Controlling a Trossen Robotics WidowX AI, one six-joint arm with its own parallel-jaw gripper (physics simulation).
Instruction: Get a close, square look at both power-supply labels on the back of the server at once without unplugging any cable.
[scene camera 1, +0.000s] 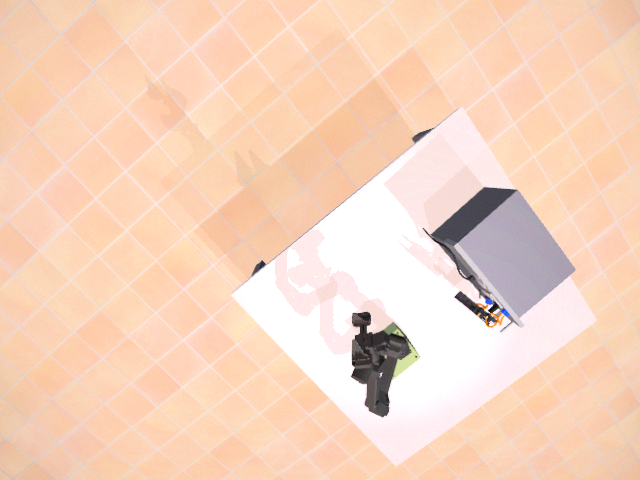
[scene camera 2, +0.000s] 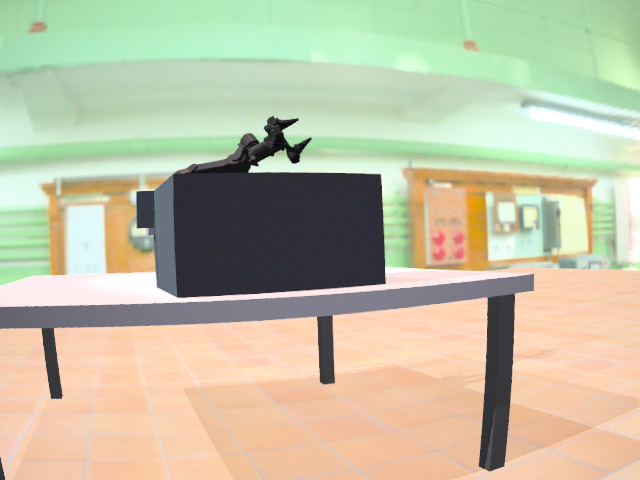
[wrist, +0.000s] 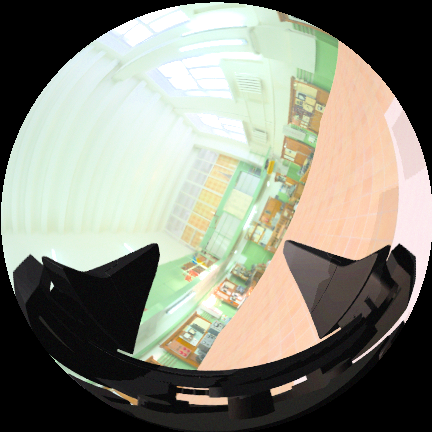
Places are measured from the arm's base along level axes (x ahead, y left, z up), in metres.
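Pixels of known places: gripper, fingertip midpoint: (scene camera 1: 353, 325) (scene camera 2: 304, 128) (wrist: 223, 249); arm's base, link origin: (scene camera 1: 401, 349).
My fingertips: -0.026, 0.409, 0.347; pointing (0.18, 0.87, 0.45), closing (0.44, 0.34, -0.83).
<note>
For each thing: its top centre in the pictures, then the offset to it from my fingertips, as dx, dy, dz. "spot": a spot on its surface instead.
- black cable, surface spot: (scene camera 1: 454, 258) spot: +0.443, -0.214, -0.344
- dark bar, surface spot: (scene camera 1: 467, 302) spot: +0.374, -0.399, -0.321
- dark block, surface spot: (scene camera 2: 145, 209) spot: +0.496, -0.583, -0.298
The server (scene camera 1: 516, 248) (scene camera 2: 279, 232) is a large grey box on the table. Its cabled face is turned toward the arm's side in scene camera 1. A black cable (scene camera 1: 454, 258) runs along that face, with orange cables (scene camera 1: 491, 322) and blue connectors near its lower end. The power-supply labels cannot be made out in any view. My gripper (scene camera 2: 303, 129) (wrist: 223, 249) is open, with empty space between its fingers. It is raised above the server's top line in scene camera 2, tilted upward and apart from the server. The server does not show in the wrist view.
The arm (scene camera 1: 381, 382) stands over a green plate (scene camera 1: 408, 365) on the white table (scene camera 1: 372, 222) (scene camera 2: 439, 300). A dark bar (scene camera 1: 467, 302) lies near the cables. A dark block (scene camera 2: 145, 209) juts out beside the server. The wrist view shows walls, windows, floor and a table edge at right.
</note>
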